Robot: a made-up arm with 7 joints.
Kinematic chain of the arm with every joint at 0, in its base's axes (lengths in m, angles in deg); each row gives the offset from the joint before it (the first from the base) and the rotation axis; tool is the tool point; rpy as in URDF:
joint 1: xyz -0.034 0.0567 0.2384 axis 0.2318 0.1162 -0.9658
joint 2: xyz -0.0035 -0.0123 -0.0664 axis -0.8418 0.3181 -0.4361
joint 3: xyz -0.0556 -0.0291 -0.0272 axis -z
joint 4: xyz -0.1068 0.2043 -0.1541 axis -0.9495 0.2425 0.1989
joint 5: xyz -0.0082 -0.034 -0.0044 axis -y
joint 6: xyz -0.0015 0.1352 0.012 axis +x
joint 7: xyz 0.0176 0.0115 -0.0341 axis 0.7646 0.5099 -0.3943
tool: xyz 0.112 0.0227 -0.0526 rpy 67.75 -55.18 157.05
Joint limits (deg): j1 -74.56..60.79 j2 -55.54..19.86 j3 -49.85..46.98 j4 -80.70..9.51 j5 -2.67..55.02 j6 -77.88..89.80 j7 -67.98..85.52
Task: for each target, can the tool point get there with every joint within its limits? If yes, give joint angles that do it. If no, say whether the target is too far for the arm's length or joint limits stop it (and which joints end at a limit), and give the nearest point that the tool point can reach.
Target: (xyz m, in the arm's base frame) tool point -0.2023 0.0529 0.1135
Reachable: yes | joints -49.58 -31.83 -16.82 -71.28 28.06 -42.73 -29.96
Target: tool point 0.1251 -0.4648 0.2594
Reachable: no: joint limits stop it (at a limit: joint 1, joint 3, joint 5, joint 6, joint 7) | nearest point 0.0040 -0.3168 0.1578 | short by 0.217 m
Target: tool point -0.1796 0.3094 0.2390
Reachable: yes | joints 14.38 -17.30 -18.52 -39.76 33.54 64.76 7.17
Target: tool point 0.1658 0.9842 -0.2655
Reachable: no: too far | nearest point 0.0346 0.5376 -0.0309 | short by 0.521 m
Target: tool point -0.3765 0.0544 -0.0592
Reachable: yes | joints -52.27 -12.61 -25.14 -4.24 12.91 23.16 20.94
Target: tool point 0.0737 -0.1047 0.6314
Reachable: no: joint limits stop it (at a limit: joint 1, joint 2, joint 3, joint 7) | nearest point 0.1118 0.0775 0.4230 | short by 0.279 m
